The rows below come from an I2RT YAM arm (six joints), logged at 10 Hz.
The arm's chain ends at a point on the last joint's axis. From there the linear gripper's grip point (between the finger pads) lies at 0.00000 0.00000 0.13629 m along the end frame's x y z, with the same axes.
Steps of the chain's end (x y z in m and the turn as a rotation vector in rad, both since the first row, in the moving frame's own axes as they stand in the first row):
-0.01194, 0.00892, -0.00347, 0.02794, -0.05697, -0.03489
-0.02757, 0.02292, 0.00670, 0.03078, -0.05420, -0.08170
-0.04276, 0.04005, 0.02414, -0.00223, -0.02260, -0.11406
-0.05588, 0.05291, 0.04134, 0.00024, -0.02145, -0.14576
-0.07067, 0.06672, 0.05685, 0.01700, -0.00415, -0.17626
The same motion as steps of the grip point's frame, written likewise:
-0.01976, 0.00525, -0.00374, 0.02794, -0.05697, -0.03489
-0.03512, 0.01903, 0.00644, 0.03078, -0.05420, -0.08170
-0.04582, 0.04053, 0.02410, -0.00223, -0.02260, -0.11406
-0.05880, 0.05309, 0.04131, 0.00024, -0.02145, -0.14576
-0.07144, 0.06446, 0.05683, 0.01700, -0.00415, -0.17626

